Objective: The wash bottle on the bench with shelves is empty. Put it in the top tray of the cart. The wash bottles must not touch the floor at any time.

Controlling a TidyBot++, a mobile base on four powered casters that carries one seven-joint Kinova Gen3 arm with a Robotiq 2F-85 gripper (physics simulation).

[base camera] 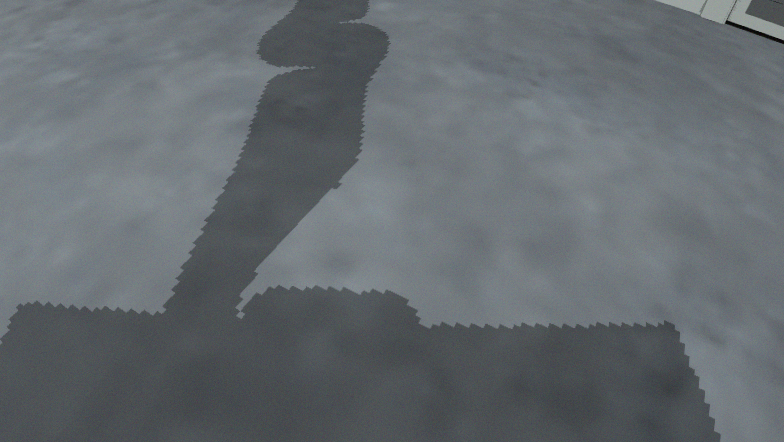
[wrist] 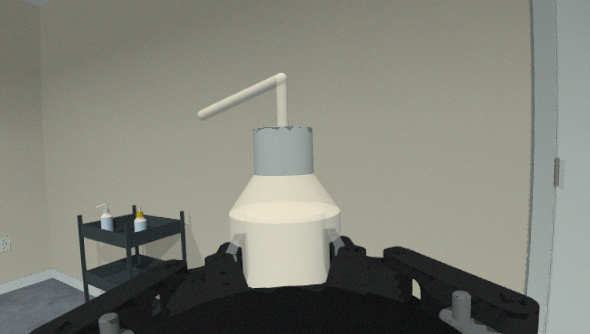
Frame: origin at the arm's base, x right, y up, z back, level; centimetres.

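Seen in the pictures: gripper, between the fingertips: (wrist: 285,247).
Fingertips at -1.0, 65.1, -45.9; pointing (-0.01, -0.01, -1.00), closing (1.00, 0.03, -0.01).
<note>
Pixels of each thing's top centre, then the offset from my fingertips to it, as dx, dy, dz. "spot": a spot on its surface instead. Level surfaces: height alone.
- wash bottle, centre of its top: (wrist: 264,74) -1.0, +9.8, +0.6
- spout, a spot on its surface: (wrist: 106,221) spot: -98.9, -30.7, -139.1
- bottle with a yellow cap, centre of its top: (wrist: 139,206) -76.1, -21.2, -132.5
- grey floor, height of its surface: dy -104.8
- white structure, a spot on its surface: (base camera: 713,8) spot: +82.5, -101.9, -69.9
A wash bottle (wrist: 284,200) with a translucent cream body, a grey cap and a bent spout stands upright between the fingers in the wrist view. My gripper (wrist: 285,247) is shut on this bottle, one finger at each side of its body. The cart (wrist: 104,239) is dark, with a top tray and a lower tray, and stands some way off at the left of the wrist view, behind the gripper. On its top tray stand a bottle with a grey cap and spout (wrist: 106,221) and a bottle with a yellow cap (wrist: 140,223). The bench with shelves does not show.
A beige wall (wrist: 400,125) is behind the cart. A pale door (wrist: 575,125) with its frame is at the right of the wrist view. In the base camera view the grey floor (base camera: 521,164) carries the robot's shadow, and part of a white structure (base camera: 713,8) shows at the top right.
</note>
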